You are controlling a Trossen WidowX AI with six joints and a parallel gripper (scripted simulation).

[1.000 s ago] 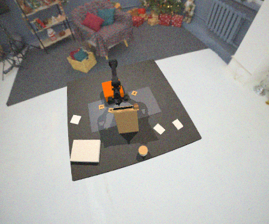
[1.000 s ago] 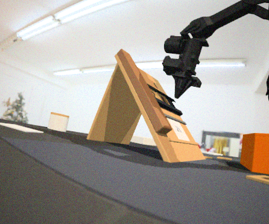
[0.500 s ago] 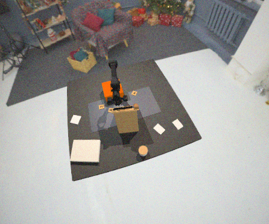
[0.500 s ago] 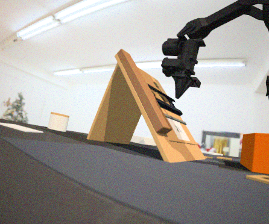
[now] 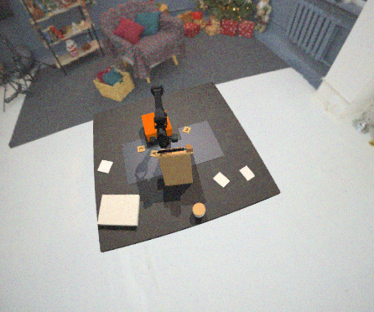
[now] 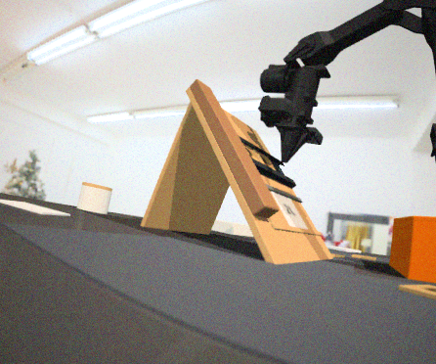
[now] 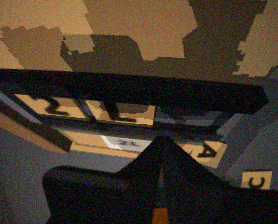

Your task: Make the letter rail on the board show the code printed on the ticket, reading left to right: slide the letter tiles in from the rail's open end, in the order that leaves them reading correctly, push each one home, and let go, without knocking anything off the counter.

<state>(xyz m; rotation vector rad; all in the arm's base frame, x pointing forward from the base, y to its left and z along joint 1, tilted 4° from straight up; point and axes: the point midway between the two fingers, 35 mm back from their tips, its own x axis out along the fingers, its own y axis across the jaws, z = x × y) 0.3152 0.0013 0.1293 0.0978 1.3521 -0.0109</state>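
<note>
My gripper tip is now 40 mm past the white ticket, 40 mm to the right of it and 100 mm above it. The rest, counted from my gripper tip: small cylinder: 430 mm ahead, 150 mm to the left, 140 mm below.
</note>
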